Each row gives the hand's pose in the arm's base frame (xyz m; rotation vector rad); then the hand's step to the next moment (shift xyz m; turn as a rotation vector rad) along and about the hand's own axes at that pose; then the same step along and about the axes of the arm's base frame.
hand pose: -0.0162 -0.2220 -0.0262 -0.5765 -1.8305 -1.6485
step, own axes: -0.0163 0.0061 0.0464 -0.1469 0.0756 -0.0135
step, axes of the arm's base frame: 0.0092 0.0479 -0.0089 0.1593 0.0077 -0.0451
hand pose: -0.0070 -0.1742 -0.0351 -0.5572 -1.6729 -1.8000
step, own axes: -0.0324 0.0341 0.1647 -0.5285 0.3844 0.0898
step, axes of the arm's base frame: 0.0302 0.1672 0.0216 0.6360 0.1628 -0.0647
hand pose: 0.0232 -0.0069 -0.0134 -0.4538 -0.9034 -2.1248
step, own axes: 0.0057 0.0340 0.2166 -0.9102 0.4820 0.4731
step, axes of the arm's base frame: 0.0277 0.1393 0.1671 0.9651 0.5938 0.0250
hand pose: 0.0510 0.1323 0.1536 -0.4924 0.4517 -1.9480
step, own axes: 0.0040 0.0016 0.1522 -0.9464 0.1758 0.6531
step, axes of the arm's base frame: 0.0797 -0.0186 0.1284 0.8416 0.7321 0.3301
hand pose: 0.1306 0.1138 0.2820 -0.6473 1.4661 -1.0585
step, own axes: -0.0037 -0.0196 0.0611 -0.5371 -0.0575 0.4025
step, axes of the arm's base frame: 0.0564 -0.0206 0.0230 0.4813 0.3384 0.3281
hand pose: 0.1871 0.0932 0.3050 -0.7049 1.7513 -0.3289
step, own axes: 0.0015 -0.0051 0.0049 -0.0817 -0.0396 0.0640
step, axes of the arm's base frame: 0.0059 -0.0042 0.0002 0.0847 0.0278 0.0662
